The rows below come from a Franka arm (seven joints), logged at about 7 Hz.
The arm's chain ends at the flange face. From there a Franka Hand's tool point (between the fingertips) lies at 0.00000 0.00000 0.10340 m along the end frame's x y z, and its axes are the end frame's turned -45 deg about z.
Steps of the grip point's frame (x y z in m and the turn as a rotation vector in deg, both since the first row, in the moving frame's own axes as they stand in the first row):
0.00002, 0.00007, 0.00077, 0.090, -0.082, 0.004
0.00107, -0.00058, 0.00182, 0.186, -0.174, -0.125
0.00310, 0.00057, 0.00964, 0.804, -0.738, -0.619
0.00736, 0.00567, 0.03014, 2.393, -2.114, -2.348
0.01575, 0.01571, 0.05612, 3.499, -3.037, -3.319
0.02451, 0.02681, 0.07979, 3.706, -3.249, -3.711
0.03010, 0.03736, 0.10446, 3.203, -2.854, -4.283
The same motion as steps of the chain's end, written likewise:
0.00028, 0.00005, 0.00077, 0.006, -0.122, 0.004
0.00081, -0.00115, 0.00182, 0.008, -0.255, -0.125
0.00456, -0.00172, 0.00966, 0.047, -1.090, -0.619
0.01497, -0.00096, 0.03030, 0.197, -3.187, -2.348
0.03059, 0.00032, 0.05646, 0.327, -4.622, -3.319
0.04517, 0.00192, 0.08017, 0.323, -4.918, -3.711
0.05543, 0.00529, 0.10475, 0.247, -4.283, -4.283

